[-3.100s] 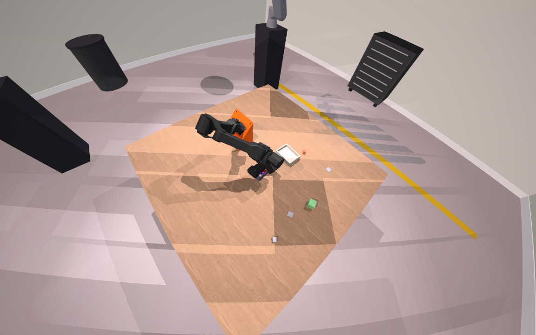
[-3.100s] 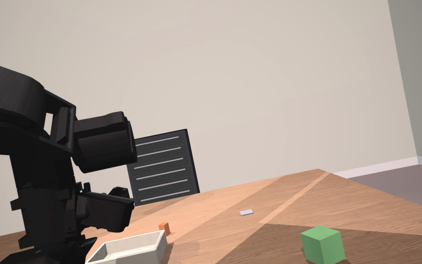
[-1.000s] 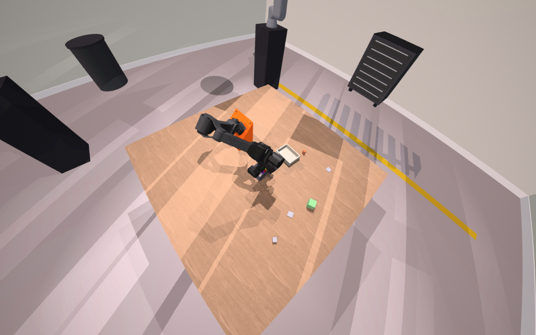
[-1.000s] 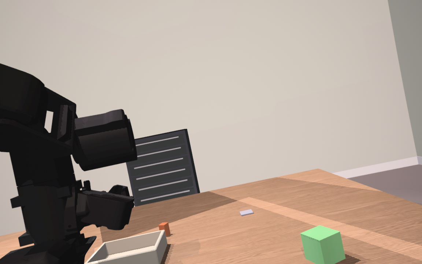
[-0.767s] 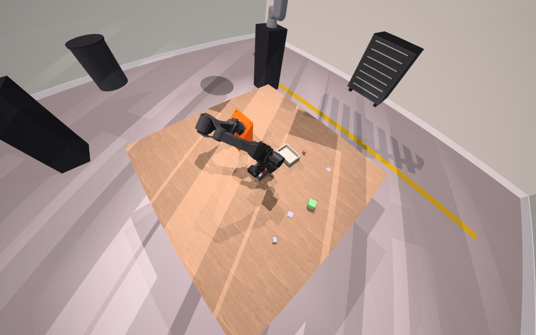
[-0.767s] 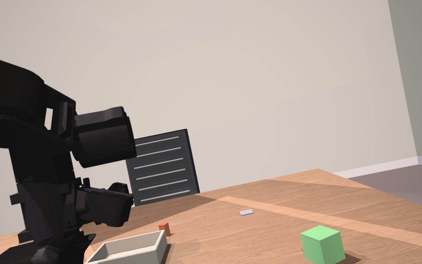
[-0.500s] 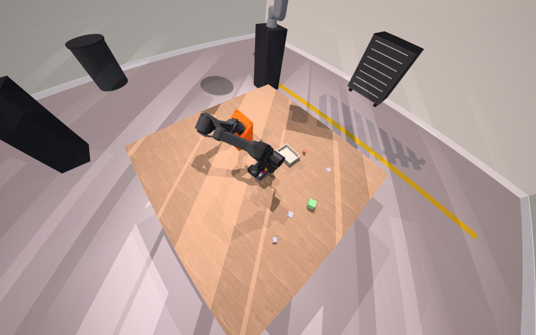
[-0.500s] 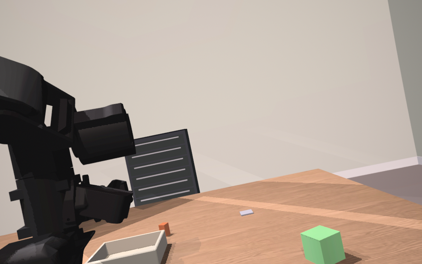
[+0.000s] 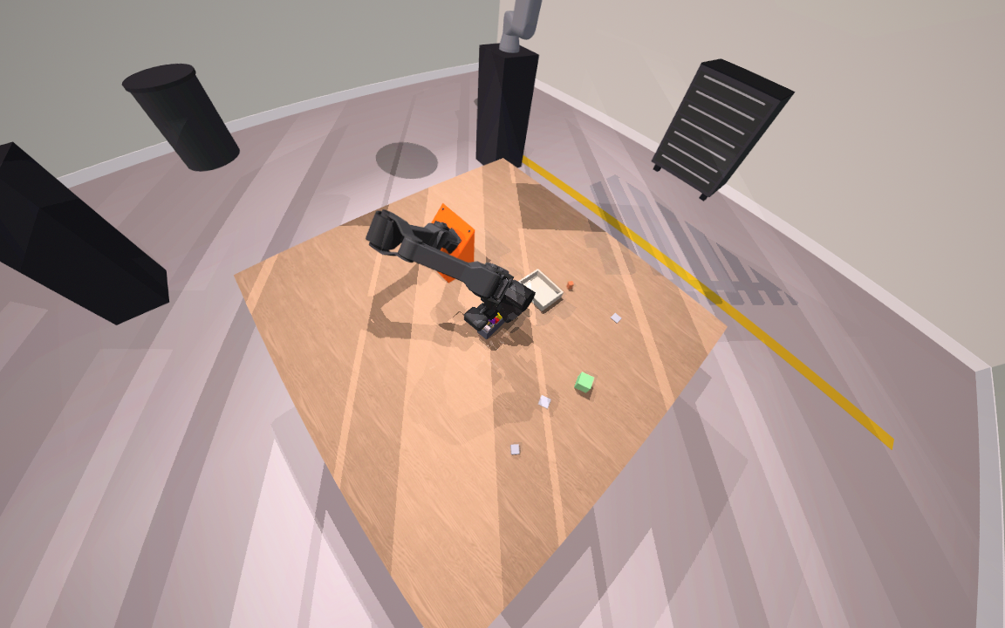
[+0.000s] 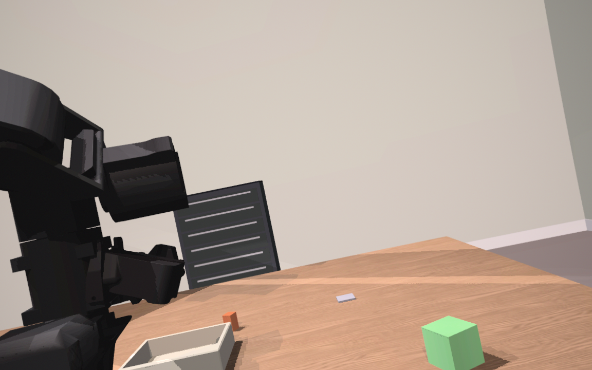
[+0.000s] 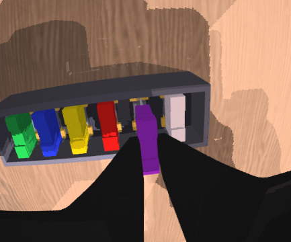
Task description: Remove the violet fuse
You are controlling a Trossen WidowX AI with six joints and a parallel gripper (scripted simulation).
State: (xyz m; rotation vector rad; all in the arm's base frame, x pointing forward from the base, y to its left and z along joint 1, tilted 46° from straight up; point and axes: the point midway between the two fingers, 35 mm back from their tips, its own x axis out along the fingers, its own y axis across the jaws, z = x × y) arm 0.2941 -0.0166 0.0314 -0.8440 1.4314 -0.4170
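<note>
Right now the red fuse is 2 cm to the left of my gripper tip and 4 cm below it. Round my gripper tip: violet fuse 1 cm below; yellow fuse 1 cm behind, 4 cm to the left, 4 cm below; white fuse 2 cm to the right, 4 cm below.
</note>
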